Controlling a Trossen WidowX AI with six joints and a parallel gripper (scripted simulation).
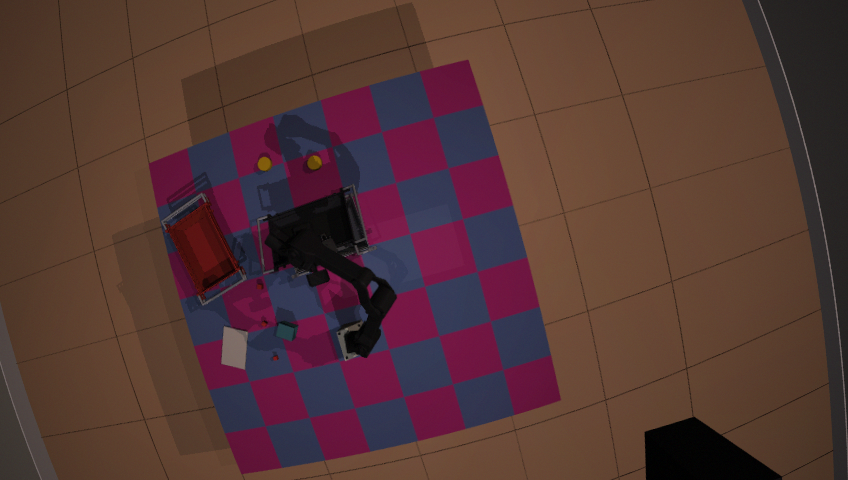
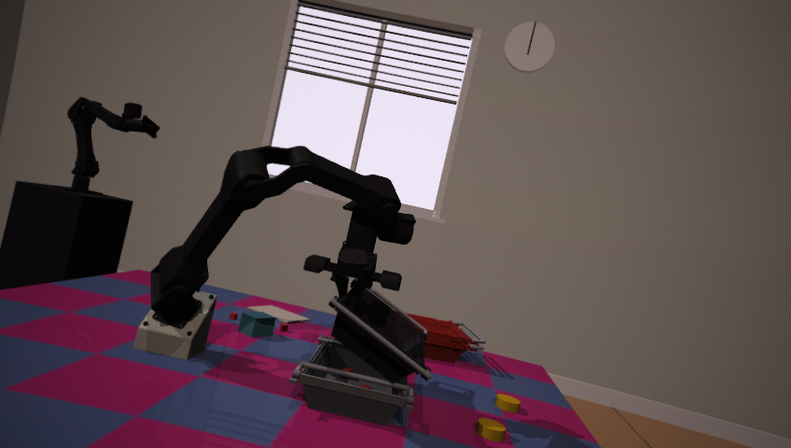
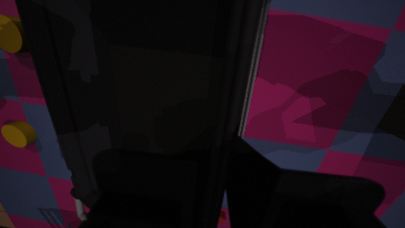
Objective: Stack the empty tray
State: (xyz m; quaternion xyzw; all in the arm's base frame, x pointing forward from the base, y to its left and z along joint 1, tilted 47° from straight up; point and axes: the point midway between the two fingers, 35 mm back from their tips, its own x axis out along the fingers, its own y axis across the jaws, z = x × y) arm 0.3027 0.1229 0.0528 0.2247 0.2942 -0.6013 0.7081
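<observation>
My gripper tip is 80 mm short of the dark tray and 10 mm to the right of it. From my gripper tip the other things lie so: teal cube 250 mm behind, 200 mm to the left, 110 mm below; white plate 300 mm behind, 430 mm to the left, 130 mm below.
</observation>
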